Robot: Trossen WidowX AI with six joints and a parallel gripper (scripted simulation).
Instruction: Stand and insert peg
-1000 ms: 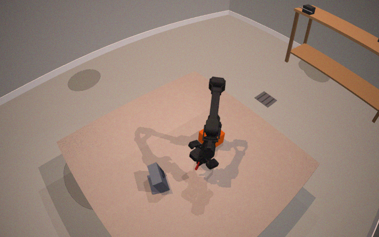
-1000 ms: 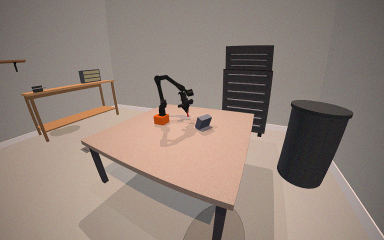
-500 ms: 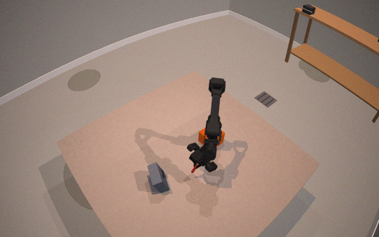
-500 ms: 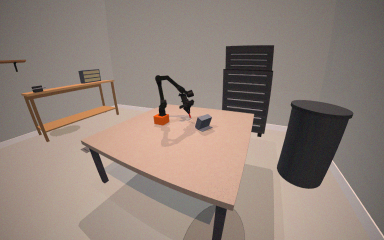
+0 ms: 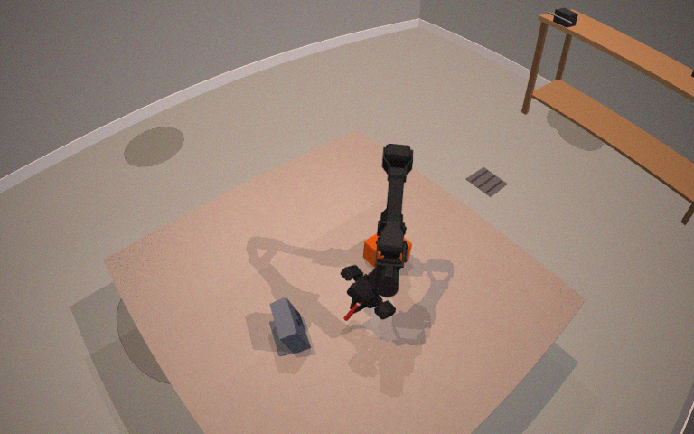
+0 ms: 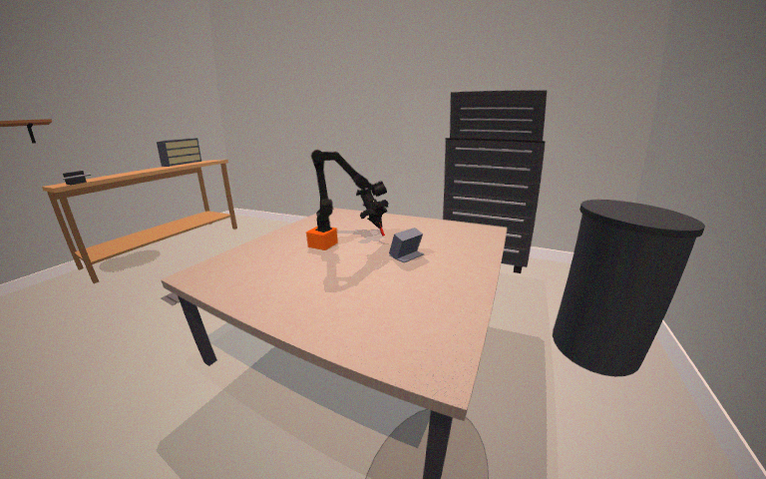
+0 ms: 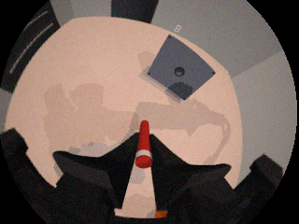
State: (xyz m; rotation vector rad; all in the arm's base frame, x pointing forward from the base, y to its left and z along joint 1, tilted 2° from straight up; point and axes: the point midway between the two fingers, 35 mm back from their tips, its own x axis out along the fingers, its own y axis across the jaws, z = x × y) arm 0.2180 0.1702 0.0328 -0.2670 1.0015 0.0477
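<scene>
Right now the sloped panel is 18 cm ahead of my gripper tip, 5 cm to the right of it and 3 cm below it. The rest, counted from my gripper tip: peg: 1 cm behind, 1 cm above.
</scene>
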